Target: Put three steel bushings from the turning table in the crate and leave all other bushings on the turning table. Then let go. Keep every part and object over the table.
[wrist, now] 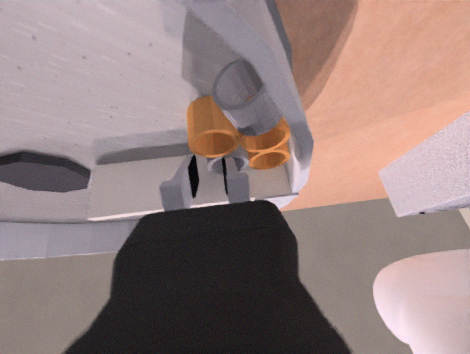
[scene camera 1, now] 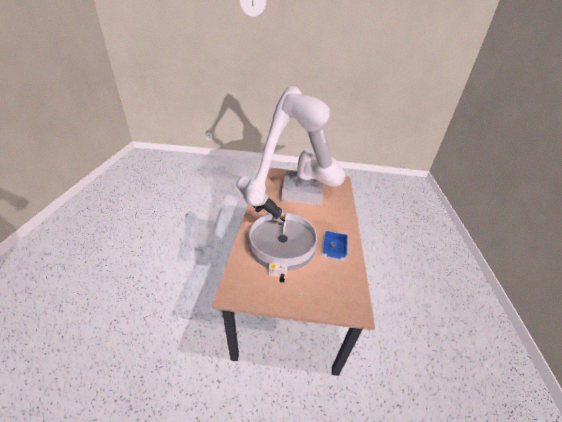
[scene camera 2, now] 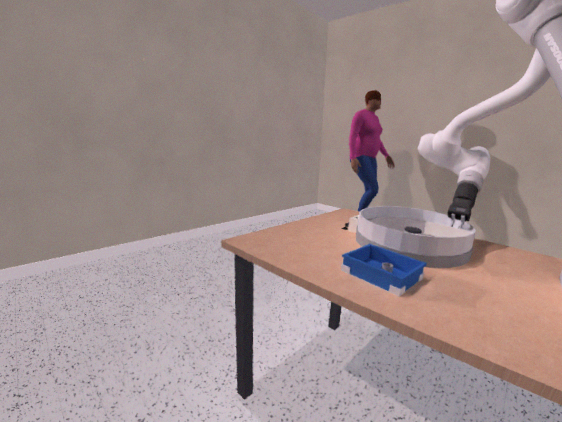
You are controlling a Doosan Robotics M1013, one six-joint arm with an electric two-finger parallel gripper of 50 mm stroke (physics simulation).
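Frame: origin at the arm's base, x ahead, y left, z up, level; metres.
Where they show: gripper, fingertip midpoint: [wrist: 210,166] [scene camera 1: 283,222] [scene camera 2: 453,234]; arm's base at its link origin: [scene camera 1: 305,180].
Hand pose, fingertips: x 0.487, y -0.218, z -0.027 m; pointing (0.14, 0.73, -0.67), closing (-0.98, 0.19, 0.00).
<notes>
Each offset is from my fingertips to the top centre of the thing. "pt": to the spot under its first point. Level surfaces: height alone.
The grey turning table [scene camera 1: 265,254] [scene camera 2: 415,243] [wrist: 100,75] has a raised rim. In the wrist view, a grey steel bushing @[0.011 m up, 0.041 m back, 0.060 m right] [wrist: 257,114] leans over the orange bushings near the rim. An orange bushing @[0.005 m up, 0.014 m back, 0.037 m right] [wrist: 205,120] stands left of it, and two more orange rings @[0.005 m up, 0.046 m back, 0.031 m right] [wrist: 265,142] @[0.005 m up, 0.047 m back, 0.001 m left] [wrist: 269,160] show beside the rim. A smaller grey ring @[0.005 m up, 0.016 m back, 0.005 m right] [wrist: 245,162] shows low, partly hidden behind the right finger. My gripper [scene camera 1: 282,220] [scene camera 2: 458,220] [wrist: 210,166] is partly open and empty, tilted inside the rim beside these bushings. One grey bushing @[0.042 m down, 0.162 m ahead, 0.314 m left] [scene camera 1: 333,244] [scene camera 2: 387,267] is in the blue crate @[0.023 m down, 0.172 m ahead, 0.325 m left] [scene camera 1: 336,254] [scene camera 2: 367,273].
A pale guide wall [scene camera 1: 285,224] [wrist: 140,187] stands on the turning table, near the dark hub @[0.012 m down, 0.141 m ahead, 0.014 m right] [scene camera 1: 283,239] [scene camera 2: 413,230] [wrist: 45,171]. A small white box @[pt 0.023 m down, 0.389 m ahead, 0.055 m right] [scene camera 1: 278,270] [scene camera 2: 353,224] stands at the turning table's side. A person [scene camera 2: 367,137] stands beyond the wooden table @[0.073 m down] [scene camera 1: 310,295] [scene camera 2: 300,255].
</notes>
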